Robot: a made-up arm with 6 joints.
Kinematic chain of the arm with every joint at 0, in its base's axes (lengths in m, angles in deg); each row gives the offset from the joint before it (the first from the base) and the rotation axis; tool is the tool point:
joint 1: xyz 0 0 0.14 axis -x
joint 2: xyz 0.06 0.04 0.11 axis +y
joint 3: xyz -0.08 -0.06 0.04 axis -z
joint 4: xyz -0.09 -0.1 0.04 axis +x
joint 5: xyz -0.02 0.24 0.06 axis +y
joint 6: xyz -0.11 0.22 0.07 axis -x
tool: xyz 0.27 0 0.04
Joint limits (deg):
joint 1: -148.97..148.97
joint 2: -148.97..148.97
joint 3: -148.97..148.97
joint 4: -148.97..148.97
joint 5: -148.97..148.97
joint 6: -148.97..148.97
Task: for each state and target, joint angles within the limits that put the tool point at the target. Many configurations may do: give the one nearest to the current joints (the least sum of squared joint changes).
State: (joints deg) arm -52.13 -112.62 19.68 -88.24 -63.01 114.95
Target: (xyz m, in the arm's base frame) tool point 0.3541 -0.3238 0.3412
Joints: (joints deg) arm -80.58 -130.93 34.56 -82.10 -46.43 120.24
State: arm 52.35 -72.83 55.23 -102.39 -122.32 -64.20
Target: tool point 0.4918 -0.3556 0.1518
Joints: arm 59.48 -111.47 33.65 -146.91 -131.60 -48.86
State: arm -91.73 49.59 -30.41 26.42 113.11 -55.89
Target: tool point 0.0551 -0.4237 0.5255
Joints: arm -66.07 50.97 -30.23 41.40 124.76 -52.44
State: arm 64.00 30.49 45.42 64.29 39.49 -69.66
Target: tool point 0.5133 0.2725 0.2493
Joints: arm 77.16 69.18 40.45 66.12 32.52 -62.87
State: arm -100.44 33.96 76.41 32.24 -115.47 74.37
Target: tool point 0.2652 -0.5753 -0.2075
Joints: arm -141.80 21.42 76.73 42.56 -106.53 76.41
